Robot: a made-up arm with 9 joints. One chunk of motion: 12 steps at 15 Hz.
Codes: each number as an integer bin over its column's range. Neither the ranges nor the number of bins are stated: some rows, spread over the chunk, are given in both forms.
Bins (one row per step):
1: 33 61 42 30 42 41 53 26 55
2: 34 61 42 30 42 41 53 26 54
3: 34 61 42 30 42 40 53 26 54
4: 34 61 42 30 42 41 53 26 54
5: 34 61 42 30 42 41 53 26 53
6: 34 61 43 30 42 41 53 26 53
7: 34 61 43 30 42 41 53 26 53
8: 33 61 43 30 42 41 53 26 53
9: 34 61 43 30 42 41 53 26 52
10: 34 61 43 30 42 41 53 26 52
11: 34 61 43 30 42 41 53 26 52
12: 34 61 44 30 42 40 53 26 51
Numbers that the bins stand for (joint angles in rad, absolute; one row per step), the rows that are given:
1: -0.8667 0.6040 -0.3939 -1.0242 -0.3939 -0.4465 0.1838 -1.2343 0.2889
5: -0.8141 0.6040 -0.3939 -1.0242 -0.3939 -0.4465 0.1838 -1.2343 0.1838
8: -0.8667 0.6040 -0.3414 -1.0242 -0.3939 -0.4465 0.1838 -1.2343 0.1838
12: -0.8141 0.6040 -0.2889 -1.0242 -0.3939 -0.4990 0.1838 -1.2343 0.0788
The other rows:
2: -0.8141 0.6040 -0.3939 -1.0242 -0.3939 -0.4465 0.1838 -1.2343 0.2364
3: -0.8141 0.6040 -0.3939 -1.0242 -0.3939 -0.4990 0.1838 -1.2343 0.2364
4: -0.8141 0.6040 -0.3939 -1.0242 -0.3939 -0.4465 0.1838 -1.2343 0.2364
6: -0.8141 0.6040 -0.3414 -1.0242 -0.3939 -0.4465 0.1838 -1.2343 0.1838
7: -0.8141 0.6040 -0.3414 -1.0242 -0.3939 -0.4465 0.1838 -1.2343 0.1838
9: -0.8141 0.6040 -0.3414 -1.0242 -0.3939 -0.4465 0.1838 -1.2343 0.1313
10: -0.8141 0.6040 -0.3414 -1.0242 -0.3939 -0.4465 0.1838 -1.2343 0.1313
11: -0.8141 0.6040 -0.3414 -1.0242 -0.3939 -0.4465 0.1838 -1.2343 0.1313

